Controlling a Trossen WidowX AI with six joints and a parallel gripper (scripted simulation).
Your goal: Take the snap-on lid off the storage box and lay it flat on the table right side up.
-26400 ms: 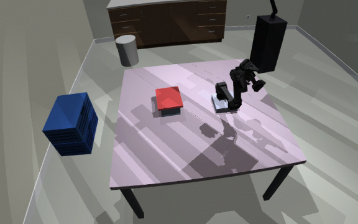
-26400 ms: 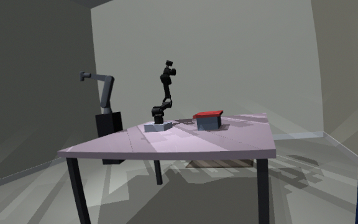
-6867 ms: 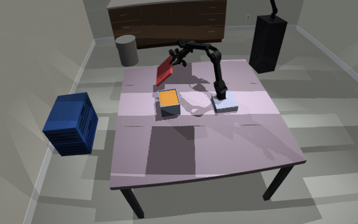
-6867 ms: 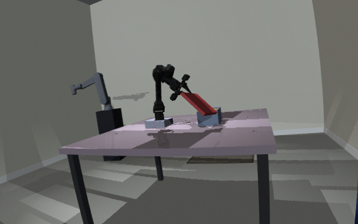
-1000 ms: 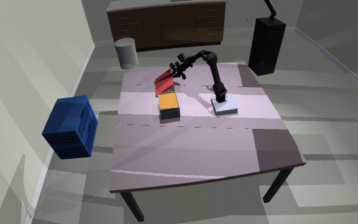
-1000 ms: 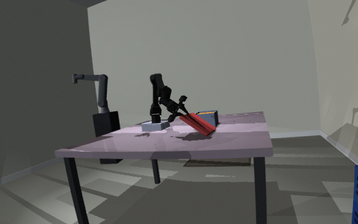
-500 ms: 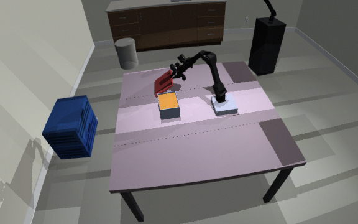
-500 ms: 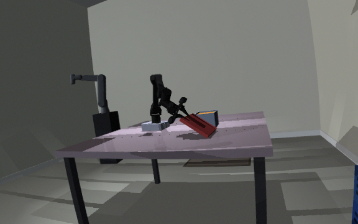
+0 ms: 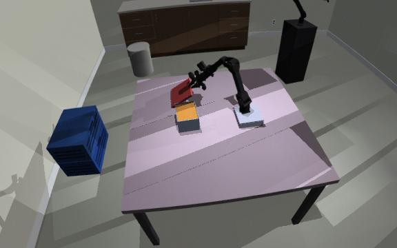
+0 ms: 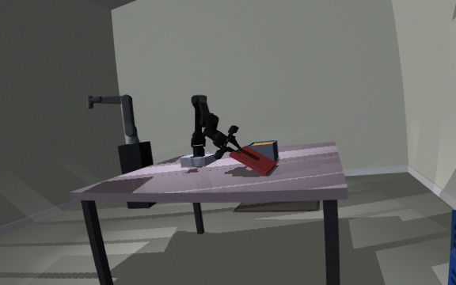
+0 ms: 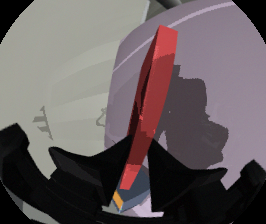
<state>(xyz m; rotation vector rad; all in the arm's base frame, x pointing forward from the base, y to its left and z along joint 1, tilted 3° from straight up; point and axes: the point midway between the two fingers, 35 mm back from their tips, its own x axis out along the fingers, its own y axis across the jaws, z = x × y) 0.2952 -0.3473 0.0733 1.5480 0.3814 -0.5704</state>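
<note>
My gripper tip is 70 mm short of the red lid, 40 mm above it and 10 mm to the left of it. The rest, counted from my gripper tip: grey storage box: 280 mm to the left, 90 mm ahead, 50 mm below.
</note>
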